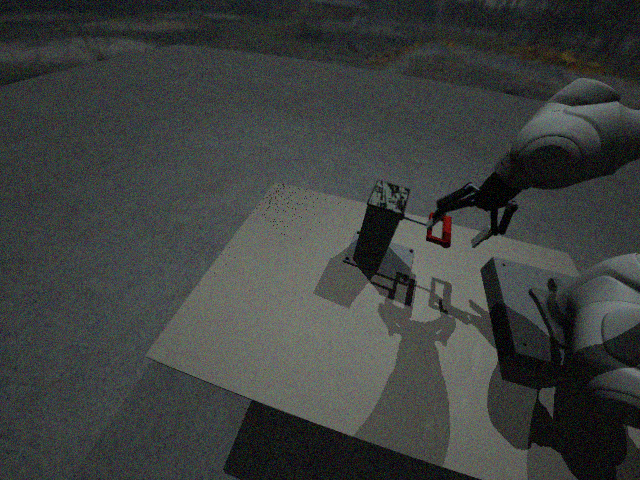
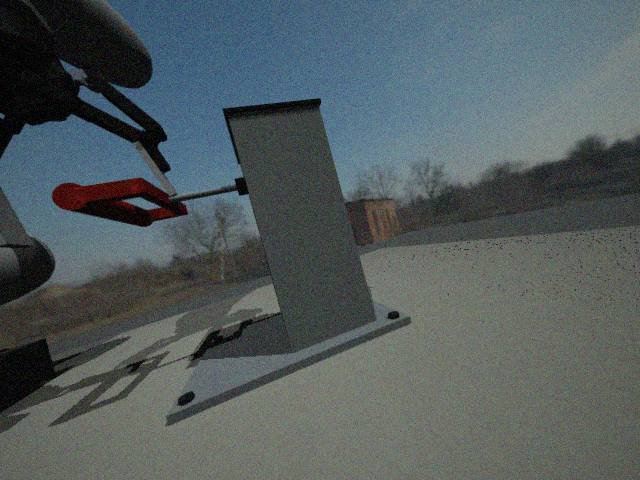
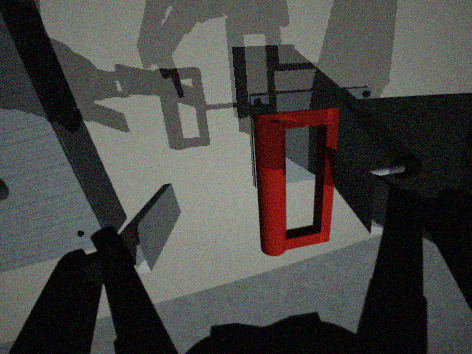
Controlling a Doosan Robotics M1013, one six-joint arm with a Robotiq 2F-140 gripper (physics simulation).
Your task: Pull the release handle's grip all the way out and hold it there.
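The release handle's red grip (image 1: pixel 438 242) (image 2: pixel 67 197) (image 3: pixel 272 215) is a rectangular frame with a thick round bar on its outer side. A thin rod (image 1: pixel 415 221) (image 2: pixel 209 193) joins it to the upright grey post (image 1: pixel 378 237) (image 2: pixel 305 222), with a length of rod showing between them. My gripper (image 1: pixel 455 231) (image 3: pixel 253 184) is open, its fingers spread on either side of the grip. One finger pad is at the post side, close to the rod and the grip's inner end. The other is beyond the round bar, clearly apart from it. Nothing is held.
The post stands on a bolted base plate (image 1: pixel 405 256) (image 2: pixel 232 379) on the pale table top (image 1: pixel 268 330) (image 2: pixel 491 387). A large grey box (image 1: pixel 516 294) (image 3: pixel 40 200) with a dark curved part on top stands beside the arm. Shadows of arm and handle fall across the table.
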